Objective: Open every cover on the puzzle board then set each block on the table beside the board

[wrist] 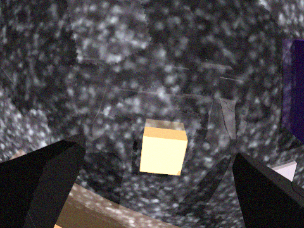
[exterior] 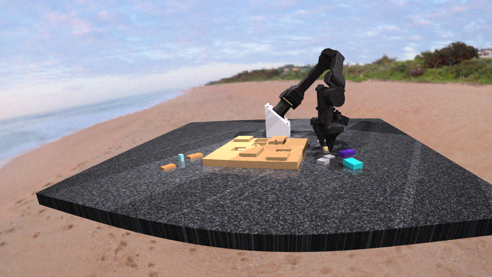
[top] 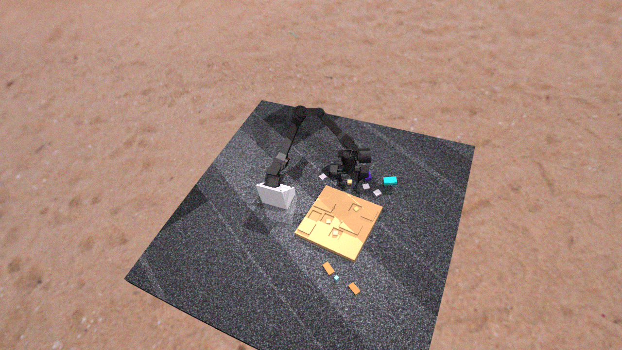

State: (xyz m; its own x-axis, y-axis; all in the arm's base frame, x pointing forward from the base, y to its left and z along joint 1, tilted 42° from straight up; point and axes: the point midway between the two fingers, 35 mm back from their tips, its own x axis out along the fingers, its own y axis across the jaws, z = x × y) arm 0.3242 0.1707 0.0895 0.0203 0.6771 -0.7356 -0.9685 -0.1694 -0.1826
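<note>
Right now the tan puzzle board is 20 mm ahead of my gripper tip, 240 mm to the right of it and 10 mm above it. From my gripper tip the other things lie so: purple block 70 mm ahead, 70 mm to the left; small cyan block 100 mm ahead, 500 mm to the right, 10 mm above.
</note>
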